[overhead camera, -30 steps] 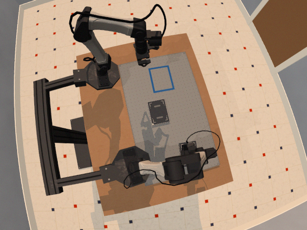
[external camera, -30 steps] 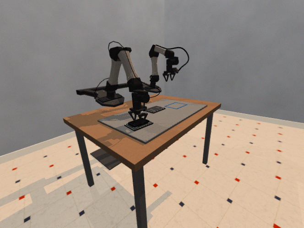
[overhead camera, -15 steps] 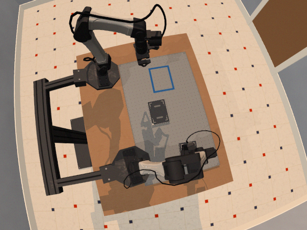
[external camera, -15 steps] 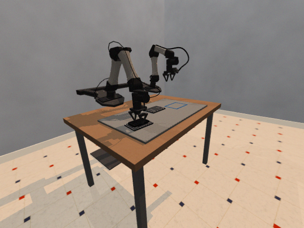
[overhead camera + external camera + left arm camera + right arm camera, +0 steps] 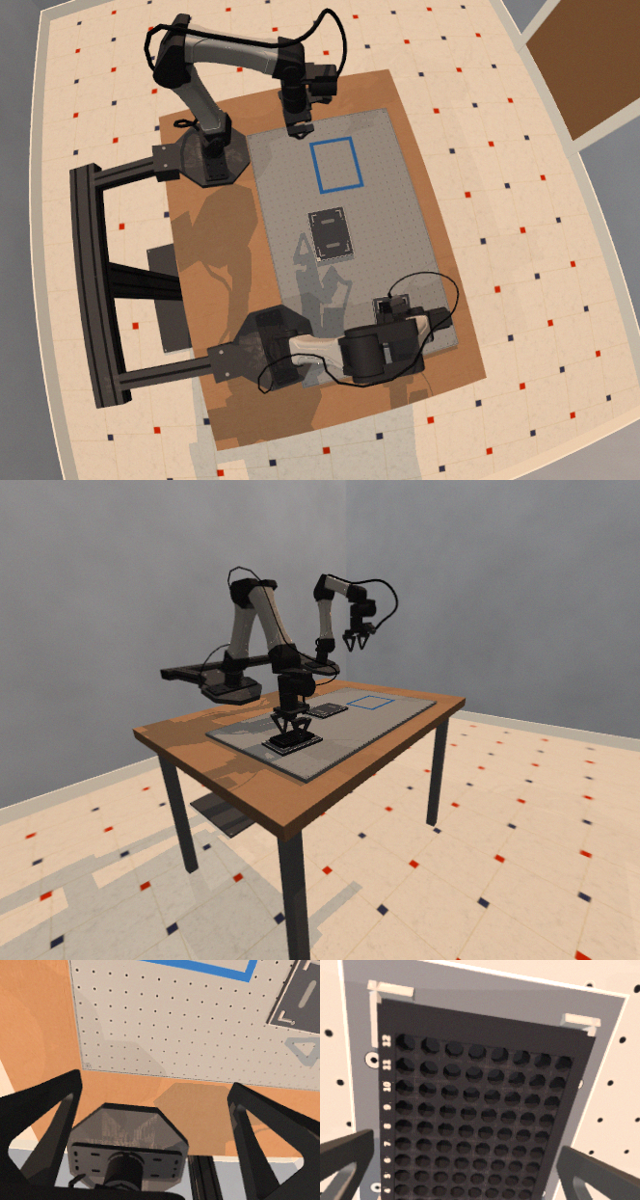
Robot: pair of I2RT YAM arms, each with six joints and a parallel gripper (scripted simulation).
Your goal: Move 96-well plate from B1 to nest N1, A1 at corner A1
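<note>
My right gripper is now 10 mm above the black 96-well plate. From my right hand the other things lie so: dark nest: 90 mm behind, 330 mm to the left, 20 mm below; then nest N1: 20 mm below; then A1 label: 70 mm behind, 60 mm to the right, 20 mm below.
</note>
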